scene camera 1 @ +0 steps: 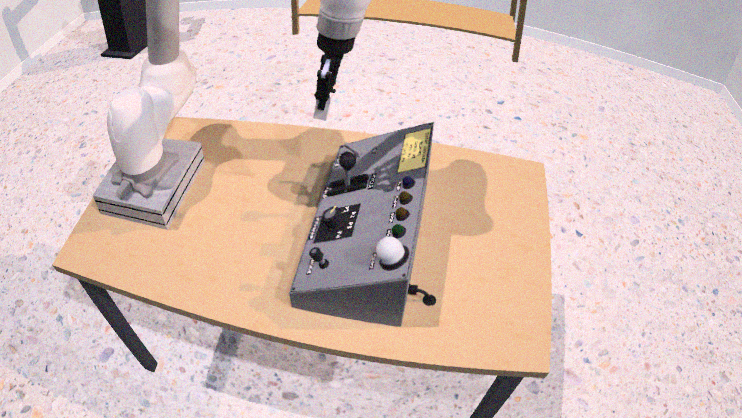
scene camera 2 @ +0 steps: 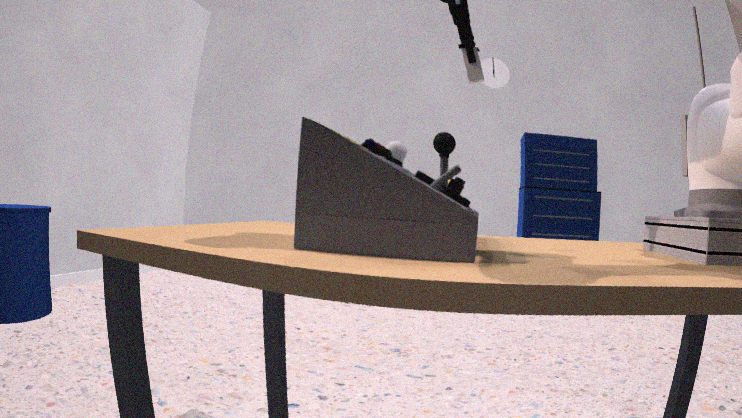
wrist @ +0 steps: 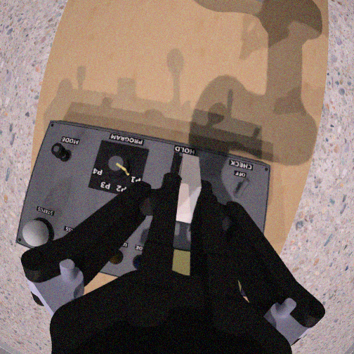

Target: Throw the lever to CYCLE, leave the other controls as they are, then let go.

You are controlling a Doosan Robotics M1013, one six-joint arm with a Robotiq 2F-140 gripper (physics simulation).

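Places are measured from the arm's base along level axes (x ahead, y left, z up), in metres.
Pixels of known places: gripper, fingertip midpoint: (scene camera 1: 320, 117) (scene camera 2: 476, 81); arm's base, link origin: (scene camera 1: 145, 170) (scene camera 2: 722, 218).
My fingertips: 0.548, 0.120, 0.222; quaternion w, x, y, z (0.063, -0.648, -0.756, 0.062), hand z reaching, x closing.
Observation:
For each thing: its top centre in the pictures, then the offset to it from my fingertips, as dx, dy, dz. "*": a spot on its surface instead.
- black ball knob, top centre: (scene camera 2: 444, 132) (scene camera 1: 347, 153) +0.058, +0.016, -0.102
- MODE switch, top centre: (scene camera 1: 320, 250) +0.094, -0.222, -0.162
- PROGRAM knob, top centre: (scene camera 1: 330, 211) +0.065, -0.105, -0.171
- CHECK toggle, top centre: (scene camera 2: 447, 164) +0.022, +0.131, -0.170
- white STATUS dome, surface spot: (scene camera 1: 389, 250) * +0.241, -0.224, -0.090
The lever, with a black ball knob (scene camera 1: 347, 159) (scene camera 2: 444, 143), rises from a black slot in the grey sloped control panel (scene camera 1: 363, 270) (scene camera 2: 373, 207) (wrist: 80, 200). Its stem is near vertical, leaning off the panel's normal toward the raised CYCLE side, away from the HOLD label (wrist: 185, 150). My gripper (scene camera 1: 321, 111) (scene camera 2: 473, 72) (wrist: 187, 169) is shut and empty. It hangs well above the lever, apart from it, a little to the right in scene camera 2. In the wrist view my fingers hide the lever and the CYCLE label.
The panel also carries a MODE switch (scene camera 1: 316, 254) (wrist: 61, 151), a PROGRAM knob (scene camera 1: 330, 214) (wrist: 116, 163) at P1, a CHECK toggle (scene camera 2: 447, 176) (wrist: 242, 186) toward OFF, several coloured buttons and a white STATUS dome (scene camera 1: 389, 250) (wrist: 36, 232). It stands on a wooden table (scene camera 1: 498, 311) (scene camera 2: 519, 298).

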